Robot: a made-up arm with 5 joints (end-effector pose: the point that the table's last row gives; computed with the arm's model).
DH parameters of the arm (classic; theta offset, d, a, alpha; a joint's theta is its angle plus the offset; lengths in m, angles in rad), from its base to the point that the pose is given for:
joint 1: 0 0.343 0 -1.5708
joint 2: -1.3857 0 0.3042 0
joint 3: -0.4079 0 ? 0
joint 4: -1.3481 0 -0.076 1.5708
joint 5: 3.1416 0.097 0 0
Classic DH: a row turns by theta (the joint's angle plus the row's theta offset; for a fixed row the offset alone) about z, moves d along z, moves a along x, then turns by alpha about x.
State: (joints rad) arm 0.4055 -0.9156 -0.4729 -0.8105 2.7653
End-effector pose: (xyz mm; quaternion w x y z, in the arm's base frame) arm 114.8 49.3 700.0 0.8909 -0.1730 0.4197 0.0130
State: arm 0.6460 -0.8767 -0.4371 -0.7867 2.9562
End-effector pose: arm 116.1 87.5 681.8 0.8447 -0.2008 0.4550 0.1980
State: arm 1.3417 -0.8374 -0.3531 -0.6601 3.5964
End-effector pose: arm 40.5 173.6 638.4 0.4977 -0.2581 0.5434 0.6249
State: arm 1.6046 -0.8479 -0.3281 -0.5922 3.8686
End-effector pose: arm -6.2 182.9 626.0 0.3047 -0.2693 0.5739 0.7108
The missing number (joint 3, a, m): -0.2943
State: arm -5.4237 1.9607 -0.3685 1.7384 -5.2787
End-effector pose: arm -58.4 -67.8 228.2 0.7992 -0.0941 0.0068 -0.5936
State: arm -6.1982 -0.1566 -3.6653 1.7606 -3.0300
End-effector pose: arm -172.1 -14.7 942.0 0.8535 0.0068 0.5142 0.0842
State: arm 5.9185 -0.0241 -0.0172 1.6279 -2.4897
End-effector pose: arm 25.6 -9.8 284.7 0.7053 -0.3414 -0.6128 0.1020
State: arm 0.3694 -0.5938 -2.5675 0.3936 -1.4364
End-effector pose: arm -211.6 -81.9 1025.9 0.4997 0.1151 0.1459 0.8460
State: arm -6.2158 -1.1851 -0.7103 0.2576 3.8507
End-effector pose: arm 86.8 5.9 742.9 0.6761 0.2154 0.6481 0.2765
